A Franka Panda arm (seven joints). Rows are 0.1 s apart.
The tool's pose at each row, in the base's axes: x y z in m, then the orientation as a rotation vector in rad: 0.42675, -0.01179, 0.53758, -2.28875, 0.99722, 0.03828; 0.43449, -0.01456, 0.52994, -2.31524, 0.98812, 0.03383; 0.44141, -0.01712, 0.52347, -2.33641, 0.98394, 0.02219; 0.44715, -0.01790, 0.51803, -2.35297, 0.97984, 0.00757; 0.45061, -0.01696, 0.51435, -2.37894, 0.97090, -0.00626; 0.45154, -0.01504, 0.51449, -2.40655, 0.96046, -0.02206; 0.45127, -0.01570, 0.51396, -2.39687, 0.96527, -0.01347
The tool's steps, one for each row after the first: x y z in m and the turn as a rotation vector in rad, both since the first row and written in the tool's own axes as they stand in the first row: 0.00934, 0.00037, 0.00621, -0.01957, 0.00731, -0.01439; 0.01765, 0.00056, 0.01142, -0.03372, 0.01956, -0.02568; 0.02369, 0.00006, 0.01656, -0.04306, 0.03244, -0.03630; 0.02652, -0.00075, 0.02078, -0.05983, 0.04581, -0.05231; 0.02590, -0.00243, 0.02194, -0.07730, 0.06043, -0.07002; 0.02628, -0.00162, 0.02194, -0.07229, 0.05372, -0.06236
